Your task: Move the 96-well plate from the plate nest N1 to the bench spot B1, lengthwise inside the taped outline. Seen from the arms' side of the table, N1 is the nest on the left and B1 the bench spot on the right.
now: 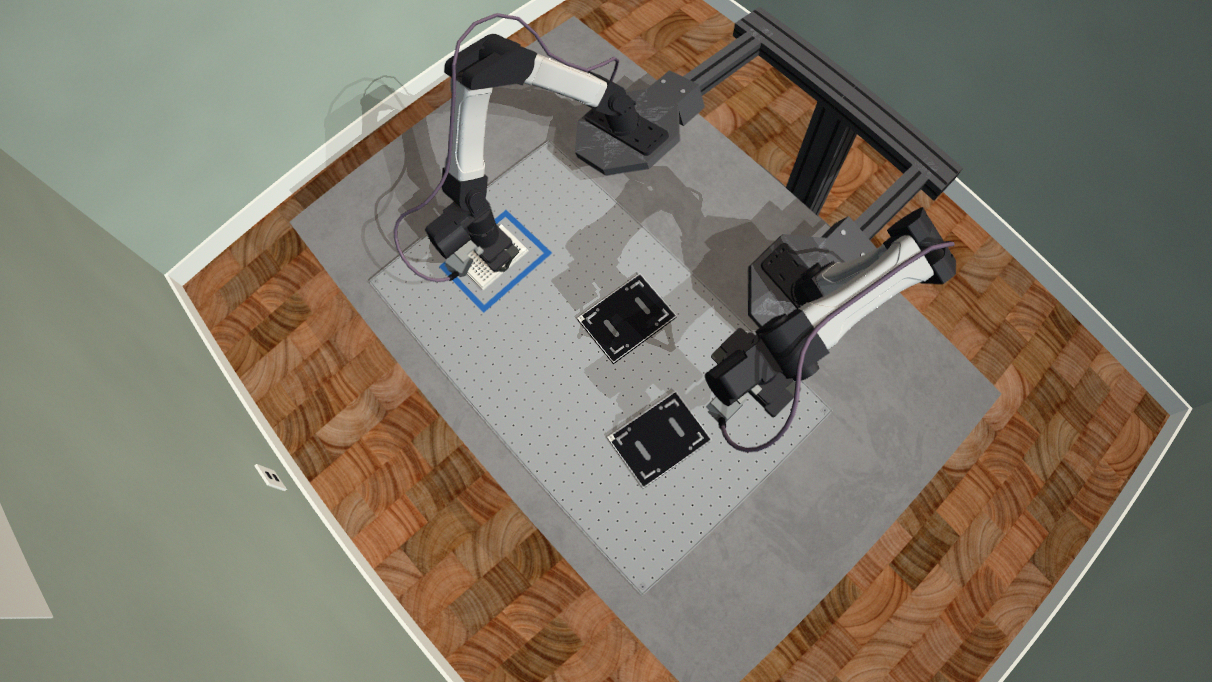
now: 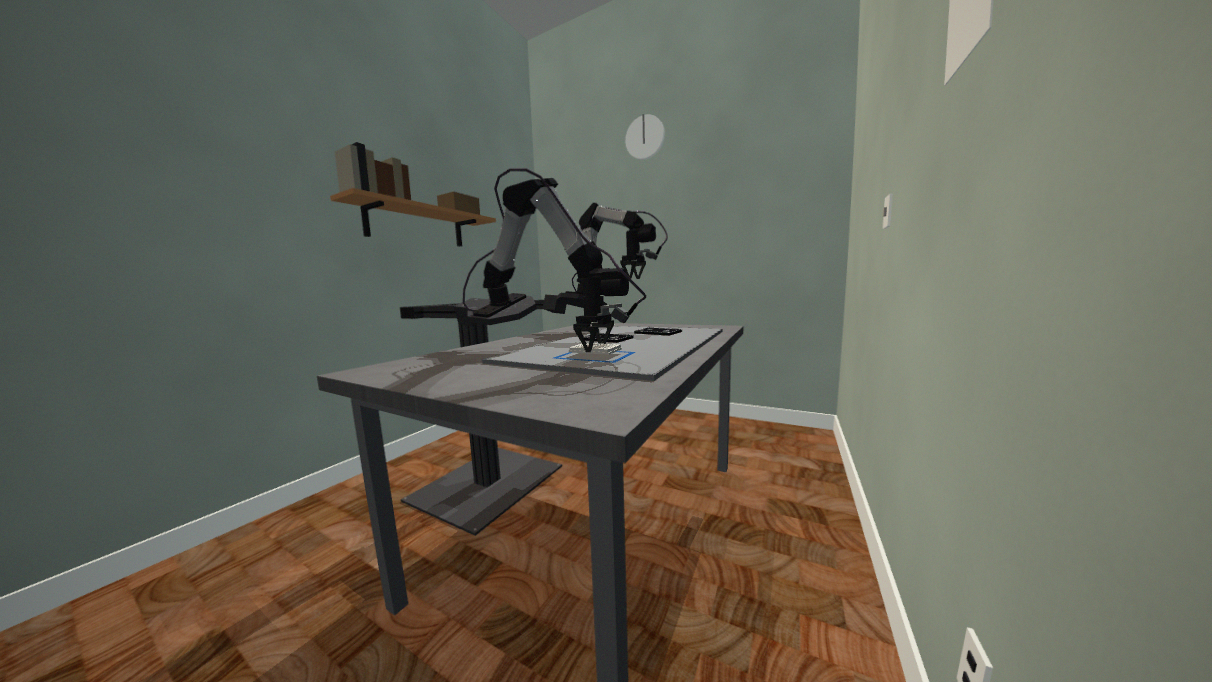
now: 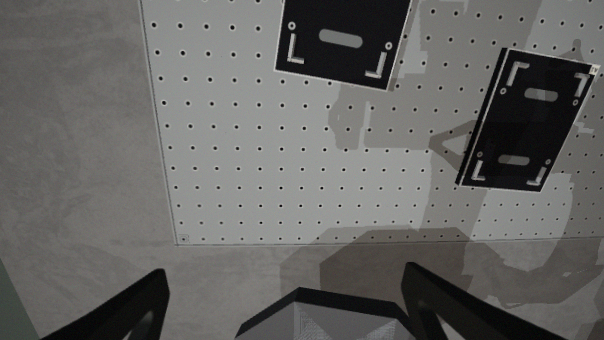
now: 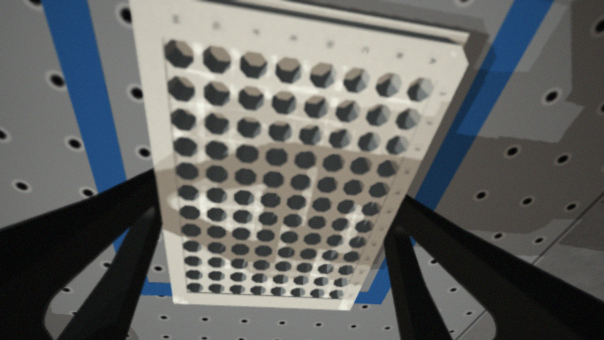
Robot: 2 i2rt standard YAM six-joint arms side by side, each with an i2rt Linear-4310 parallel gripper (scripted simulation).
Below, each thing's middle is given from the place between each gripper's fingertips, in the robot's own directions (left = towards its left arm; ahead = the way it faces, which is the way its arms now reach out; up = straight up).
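The cream 96-well plate (image 1: pixel 479 272) is right at my right hand (image 1: pixel 492 257). Counted from my left hand, the plate is 130 mm ahead and 580 mm to the right, and it is 220 mm below.
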